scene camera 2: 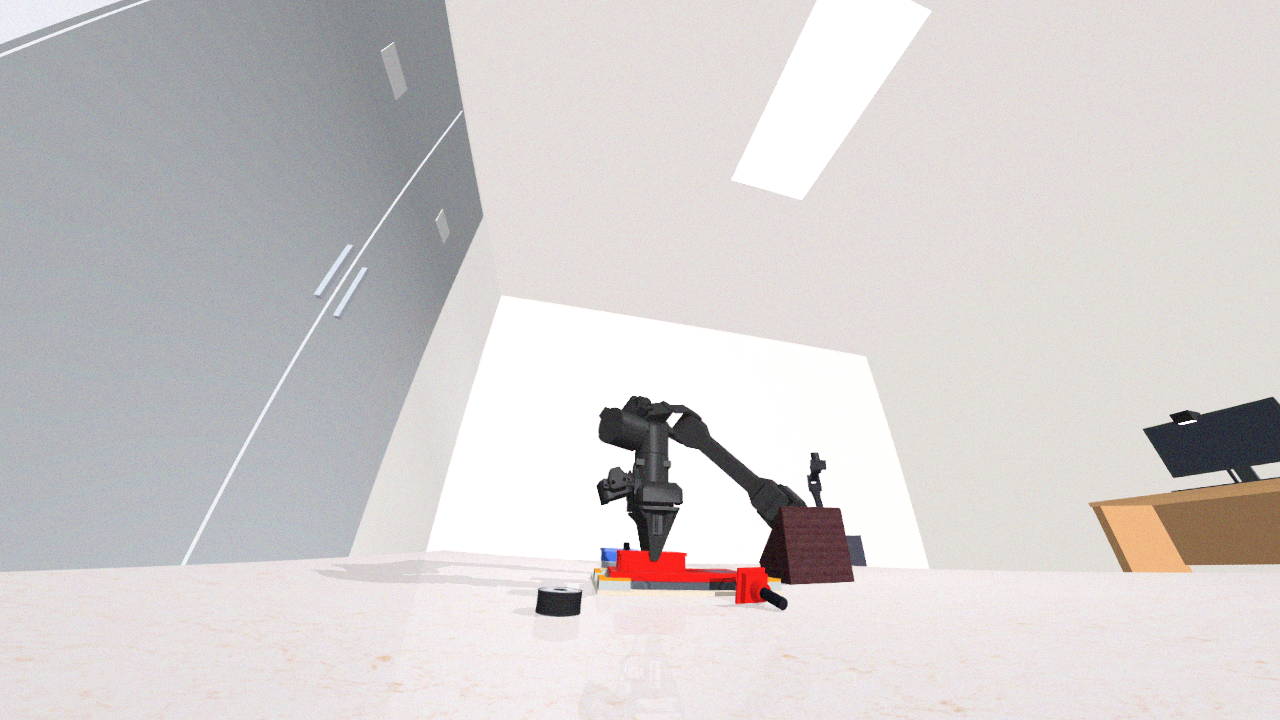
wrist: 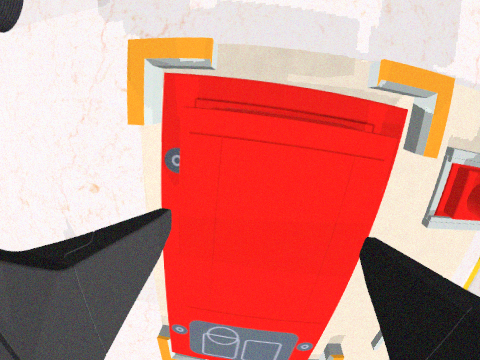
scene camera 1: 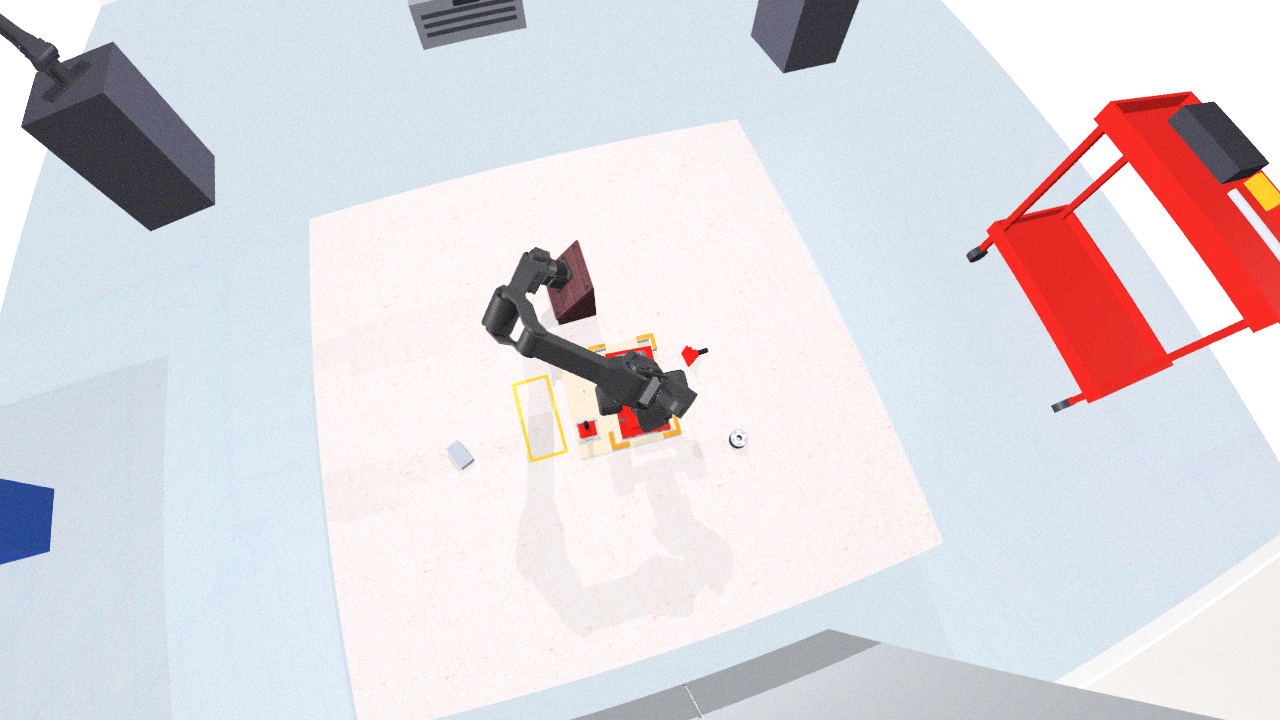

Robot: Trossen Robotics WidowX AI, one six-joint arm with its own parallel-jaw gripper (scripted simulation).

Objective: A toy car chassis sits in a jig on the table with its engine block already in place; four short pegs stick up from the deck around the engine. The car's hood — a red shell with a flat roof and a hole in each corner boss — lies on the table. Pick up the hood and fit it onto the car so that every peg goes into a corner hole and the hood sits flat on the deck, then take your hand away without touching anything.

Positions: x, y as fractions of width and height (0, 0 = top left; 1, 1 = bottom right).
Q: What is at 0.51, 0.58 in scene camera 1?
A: My gripper.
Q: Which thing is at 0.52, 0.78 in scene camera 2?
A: A red hood.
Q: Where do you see a red hood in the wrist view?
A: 0.57, 0.58
